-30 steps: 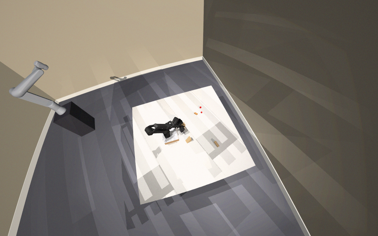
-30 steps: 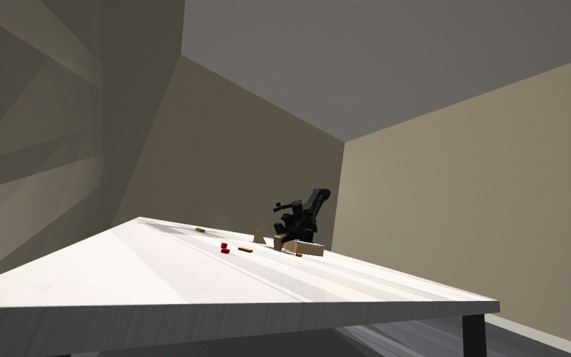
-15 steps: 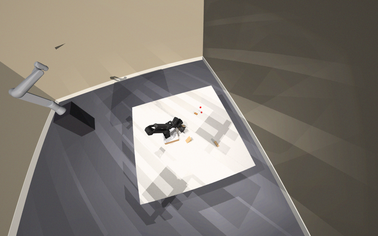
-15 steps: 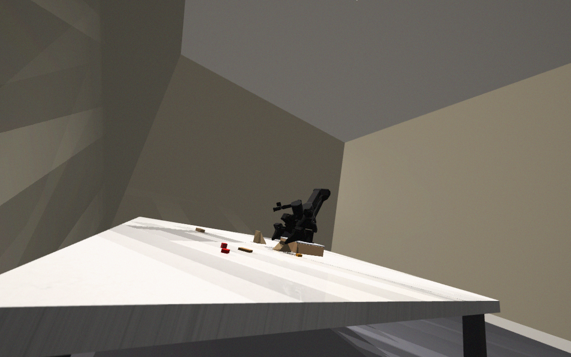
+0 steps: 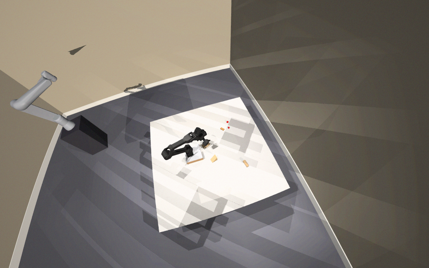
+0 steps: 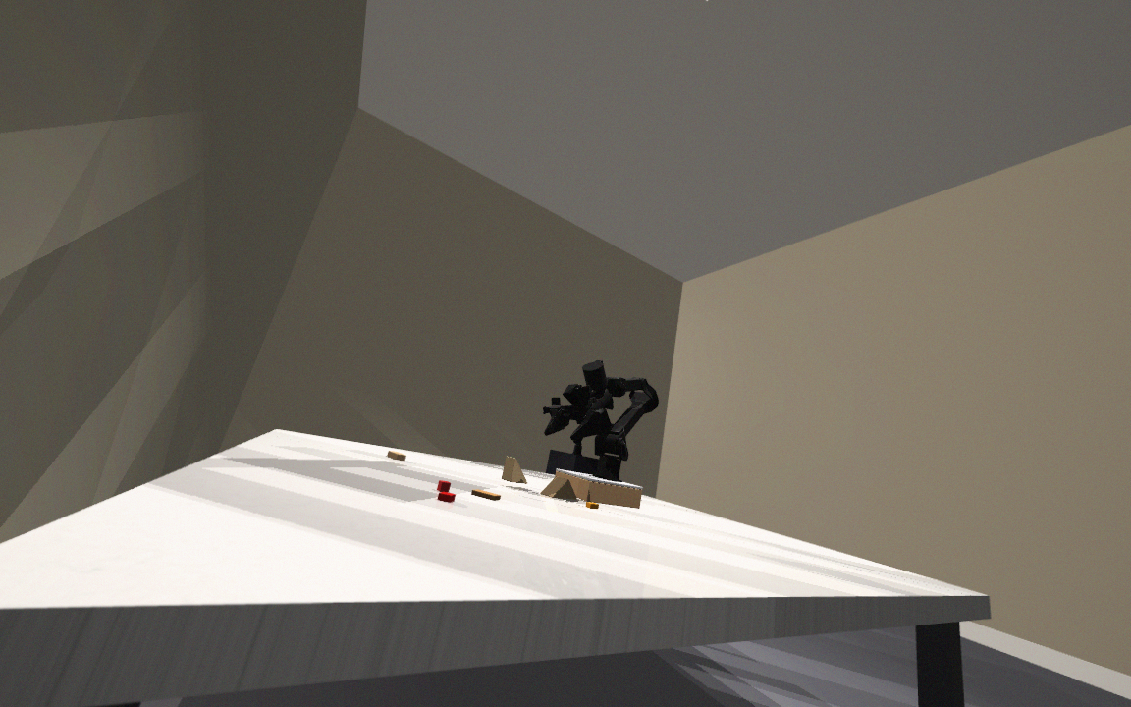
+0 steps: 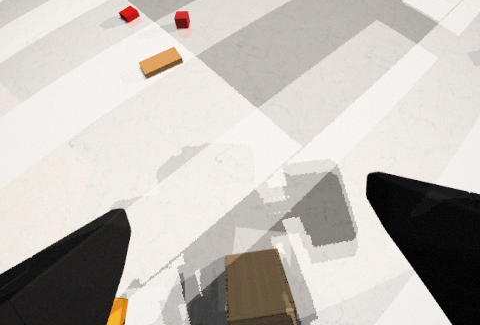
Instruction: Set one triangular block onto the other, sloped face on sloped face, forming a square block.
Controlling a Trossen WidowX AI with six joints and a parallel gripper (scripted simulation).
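Right now my gripper tip is 140 mm above the orange bit, 110 mm to the right of it and 40 mm past it.
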